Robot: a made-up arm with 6 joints.
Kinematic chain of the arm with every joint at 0, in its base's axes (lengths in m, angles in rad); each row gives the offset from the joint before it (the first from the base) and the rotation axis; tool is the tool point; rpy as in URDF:
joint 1: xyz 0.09 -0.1 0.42 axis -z
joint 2: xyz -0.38 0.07 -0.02 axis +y
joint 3: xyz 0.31 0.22 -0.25 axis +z
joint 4: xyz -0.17 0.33 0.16 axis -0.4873 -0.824 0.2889
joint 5: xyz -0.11 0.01 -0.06 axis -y
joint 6: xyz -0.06 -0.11 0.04 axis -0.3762 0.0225 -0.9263
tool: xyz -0.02 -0.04 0.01 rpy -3.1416 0 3.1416
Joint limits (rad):
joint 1: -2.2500..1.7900
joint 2: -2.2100..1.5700
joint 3: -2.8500..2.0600
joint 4: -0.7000..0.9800
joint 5: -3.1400..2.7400
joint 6: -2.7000..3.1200
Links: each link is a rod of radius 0.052 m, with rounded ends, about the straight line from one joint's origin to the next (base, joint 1, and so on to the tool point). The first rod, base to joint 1, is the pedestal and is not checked.
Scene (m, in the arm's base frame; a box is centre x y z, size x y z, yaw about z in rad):
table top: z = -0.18
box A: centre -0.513 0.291 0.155 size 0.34 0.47 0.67 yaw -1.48
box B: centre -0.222 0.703 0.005 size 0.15 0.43 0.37 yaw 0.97
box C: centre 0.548 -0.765 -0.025 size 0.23 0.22 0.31 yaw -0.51
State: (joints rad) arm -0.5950 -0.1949 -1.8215 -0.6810 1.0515 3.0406
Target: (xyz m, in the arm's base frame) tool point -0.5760 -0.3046 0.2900
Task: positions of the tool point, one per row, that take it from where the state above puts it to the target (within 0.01 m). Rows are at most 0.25 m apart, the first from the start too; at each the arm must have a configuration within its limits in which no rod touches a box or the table.
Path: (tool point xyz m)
1: -0.0558 0.4994 0.6227
2: -0.1674 0.3994 0.7781
3: -0.2617 0.2440 0.9152
4: -0.3148 0.0417 1.0233
5: -0.3079 -0.1879 1.0934
6: -0.3664 -0.0746 0.9901
7: -0.4483 -0.0216 0.8402
8: -0.5281 -0.0429 0.6624
9: -0.5782 -0.1371 0.4791
10: -0.5765 -0.2877 0.3131
11: -0.5116 -0.4674 0.1828
12: -0.5760 -0.3046 0.2900

